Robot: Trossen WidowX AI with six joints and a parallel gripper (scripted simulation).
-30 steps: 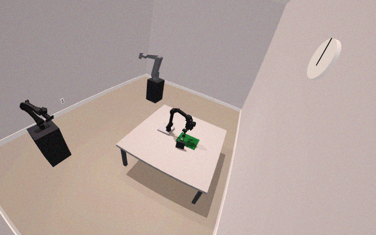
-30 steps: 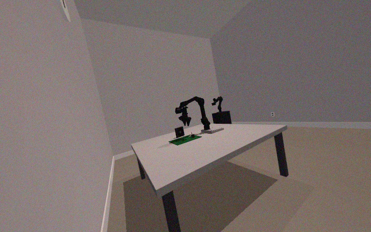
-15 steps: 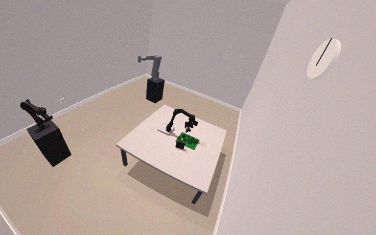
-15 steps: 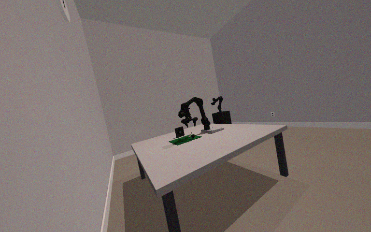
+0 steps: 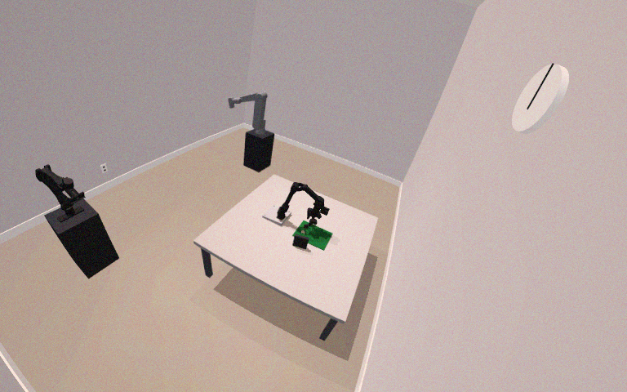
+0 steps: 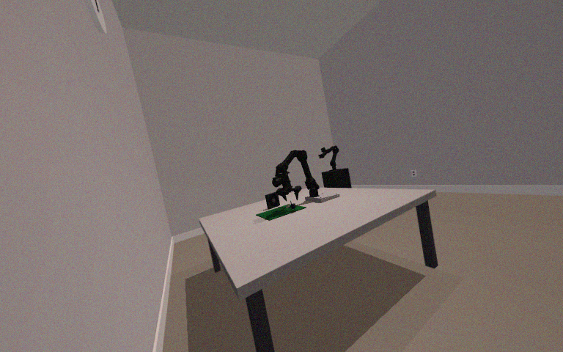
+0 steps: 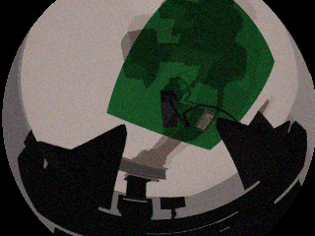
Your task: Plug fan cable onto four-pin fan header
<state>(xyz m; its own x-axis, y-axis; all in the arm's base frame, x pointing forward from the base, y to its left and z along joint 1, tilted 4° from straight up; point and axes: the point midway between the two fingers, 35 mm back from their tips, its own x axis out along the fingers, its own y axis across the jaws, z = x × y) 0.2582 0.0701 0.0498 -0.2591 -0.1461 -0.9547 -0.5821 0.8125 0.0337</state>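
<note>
The black plug lies 1 cm behind my gripper tip, 1 cm to the right of it and 5 cm below it. From my gripper tip the other things lie so: pale header (8 cm to the right, 7 cm below); black fan (5 cm ahead, 23 cm to the right, 1 cm below); green board (9 cm ahead, 4 cm to the right, 8 cm below).
</note>
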